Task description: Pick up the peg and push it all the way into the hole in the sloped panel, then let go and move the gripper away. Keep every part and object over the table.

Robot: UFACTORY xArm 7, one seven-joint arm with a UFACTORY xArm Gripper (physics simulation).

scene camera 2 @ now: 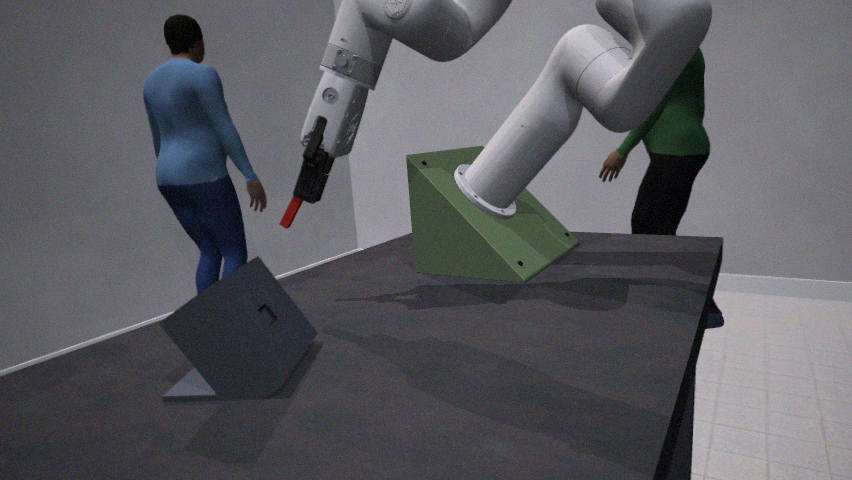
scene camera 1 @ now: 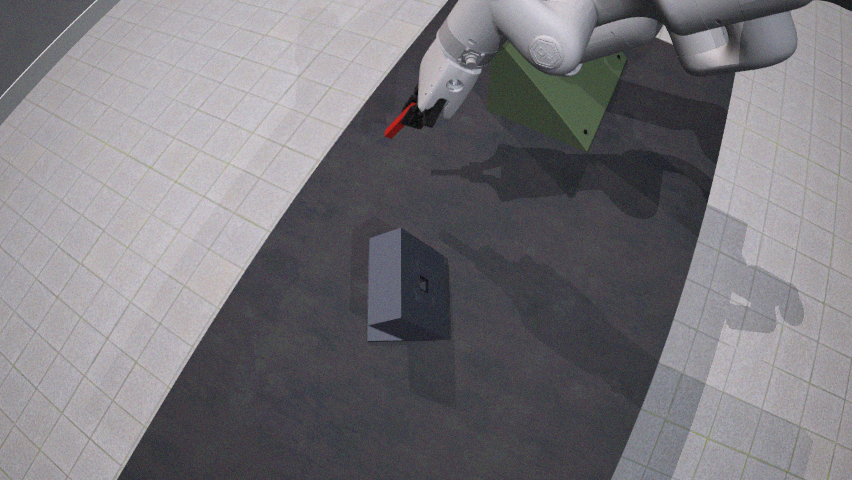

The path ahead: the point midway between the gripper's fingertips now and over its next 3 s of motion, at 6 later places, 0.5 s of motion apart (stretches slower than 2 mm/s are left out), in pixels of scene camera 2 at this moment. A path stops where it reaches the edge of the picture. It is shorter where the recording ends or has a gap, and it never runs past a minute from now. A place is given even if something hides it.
My gripper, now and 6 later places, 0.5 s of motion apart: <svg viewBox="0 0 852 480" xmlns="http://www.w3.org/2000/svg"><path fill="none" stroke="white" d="M306 198L303 197L298 187L300 195L306 196L335 204L381 224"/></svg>
